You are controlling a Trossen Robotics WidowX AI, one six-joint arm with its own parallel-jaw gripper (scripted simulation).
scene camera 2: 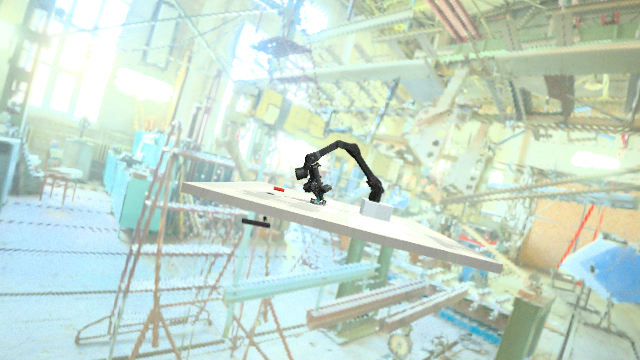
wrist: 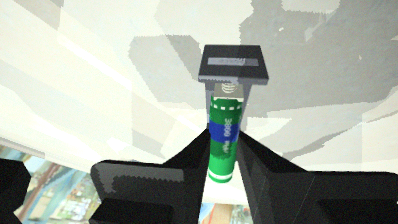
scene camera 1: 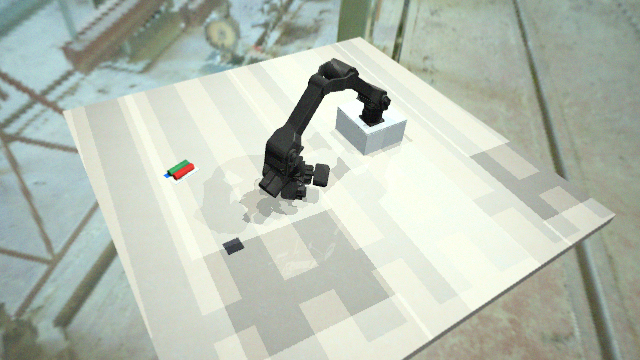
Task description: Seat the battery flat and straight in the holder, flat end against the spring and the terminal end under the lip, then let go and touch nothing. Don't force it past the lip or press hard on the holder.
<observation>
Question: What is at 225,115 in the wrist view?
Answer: A green battery.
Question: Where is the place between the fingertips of my gripper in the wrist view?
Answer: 222,135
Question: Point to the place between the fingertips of my gripper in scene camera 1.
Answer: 300,179
</observation>
